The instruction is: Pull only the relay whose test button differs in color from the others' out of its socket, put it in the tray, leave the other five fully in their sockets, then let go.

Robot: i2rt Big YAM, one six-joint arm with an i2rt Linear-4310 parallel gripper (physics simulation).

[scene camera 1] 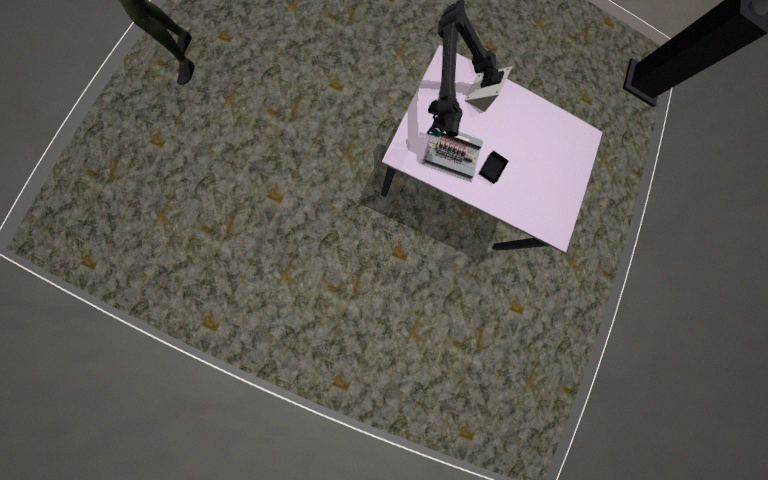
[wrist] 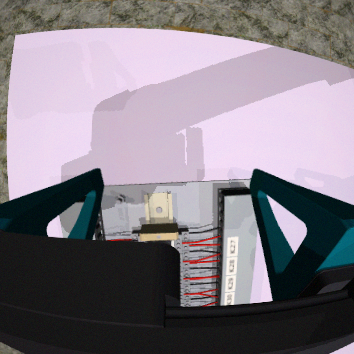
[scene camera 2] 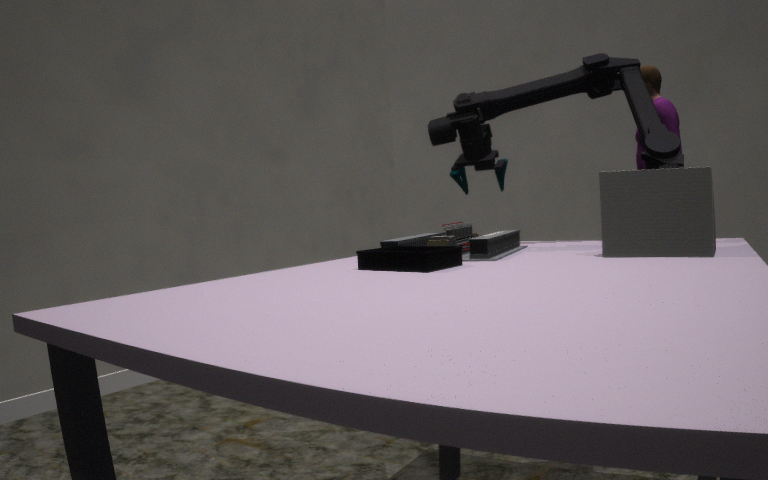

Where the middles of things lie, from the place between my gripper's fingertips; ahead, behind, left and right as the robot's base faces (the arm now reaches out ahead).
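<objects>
With the grey panel (wrist: 194,203) in sight, I find that my hand is 14 cm above it and 19 cm to the right of it.
</objects>
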